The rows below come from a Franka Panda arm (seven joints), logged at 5 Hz.
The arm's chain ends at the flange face. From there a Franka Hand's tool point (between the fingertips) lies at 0.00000 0.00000 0.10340 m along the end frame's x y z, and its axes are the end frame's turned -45 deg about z.
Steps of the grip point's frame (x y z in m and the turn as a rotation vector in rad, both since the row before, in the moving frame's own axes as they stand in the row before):
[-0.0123 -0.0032 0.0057 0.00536 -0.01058 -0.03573]
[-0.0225 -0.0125 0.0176 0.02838 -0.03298 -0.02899]
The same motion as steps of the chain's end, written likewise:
[-0.0098 0.0060 0.0057 -0.00369 -0.01127 -0.03573]
[-0.0203 0.0067 0.0177 -0.00325 -0.04339 -0.02899]

